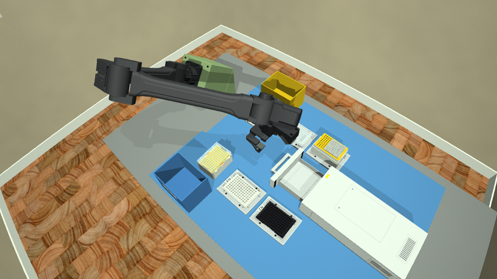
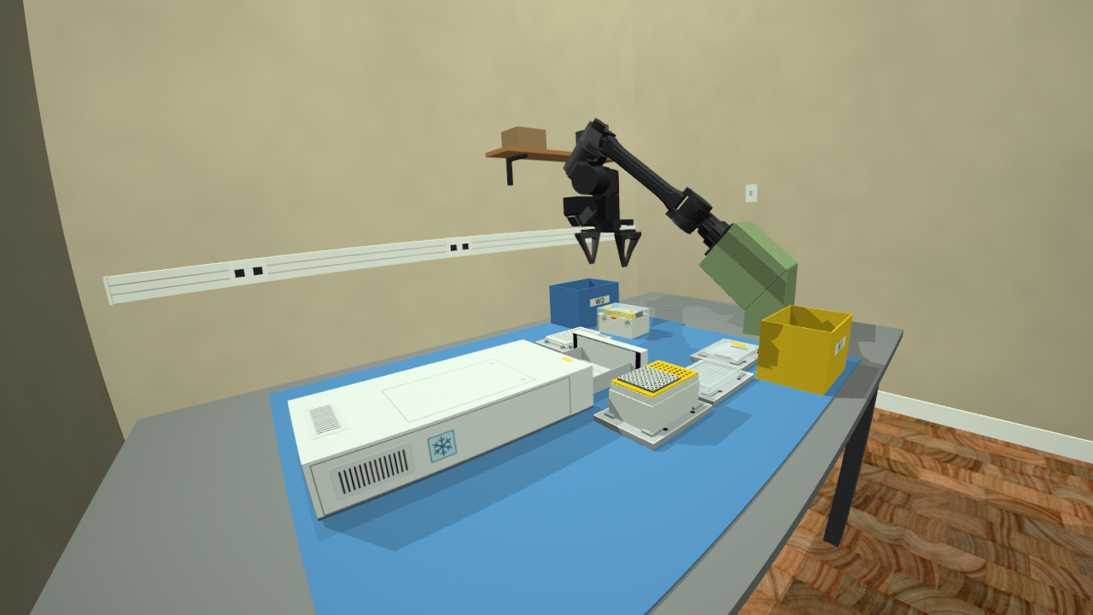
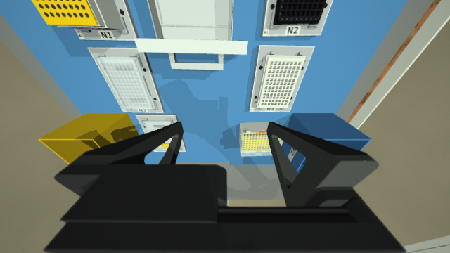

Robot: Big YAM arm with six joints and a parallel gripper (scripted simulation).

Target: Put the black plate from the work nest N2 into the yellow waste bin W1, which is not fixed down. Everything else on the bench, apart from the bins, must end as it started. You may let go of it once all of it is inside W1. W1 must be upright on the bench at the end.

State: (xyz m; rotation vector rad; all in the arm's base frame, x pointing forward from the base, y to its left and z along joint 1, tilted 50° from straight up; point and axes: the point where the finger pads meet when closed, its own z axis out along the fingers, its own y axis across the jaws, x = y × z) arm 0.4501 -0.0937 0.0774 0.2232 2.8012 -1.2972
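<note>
My gripper is now 210 mm above the black plate, 160 mm to the left of it and 140 mm short of it. Round my hand: drawer: 190 mm below, 190 mm ahead, 30 mm to the left; white well plate: 210 mm below, 130 mm to the right, 30 mm behind; work nest N2: 220 mm below, 160 mm to the right, 140 mm ahead.
</note>
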